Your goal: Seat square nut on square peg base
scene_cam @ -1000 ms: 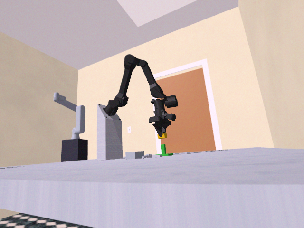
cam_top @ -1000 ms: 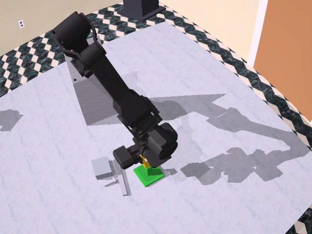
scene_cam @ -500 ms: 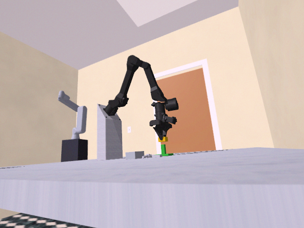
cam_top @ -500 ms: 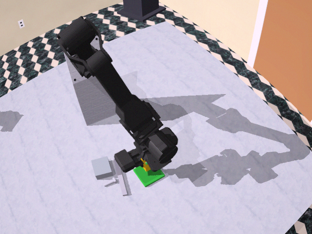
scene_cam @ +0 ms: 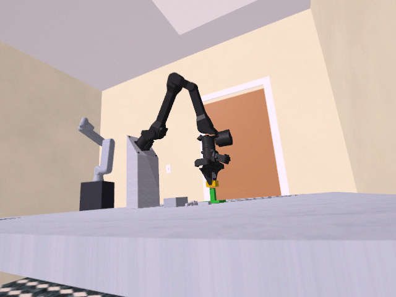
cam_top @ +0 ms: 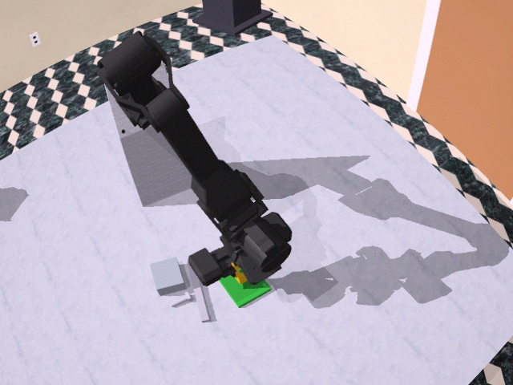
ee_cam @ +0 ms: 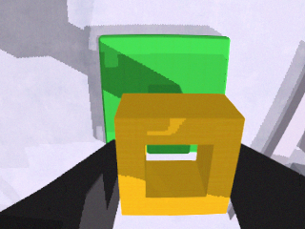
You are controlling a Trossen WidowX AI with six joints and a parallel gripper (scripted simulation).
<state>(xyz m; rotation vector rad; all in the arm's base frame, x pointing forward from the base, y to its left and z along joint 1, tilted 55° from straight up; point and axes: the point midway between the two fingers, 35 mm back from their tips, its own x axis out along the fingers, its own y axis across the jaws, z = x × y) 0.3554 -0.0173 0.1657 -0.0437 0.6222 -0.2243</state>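
Now: hand 10 cm above the small cube, 8 cm past it and 2 cm to the right of it. Also, from my hand: tile (11 cm below, 10 cm to the left, 8 cm behind); long grey bar (10 cm below, 7 cm to the right, 7 cm behind); small grey piece (11 cm to the right, 10 cm below, 7 cm behind).
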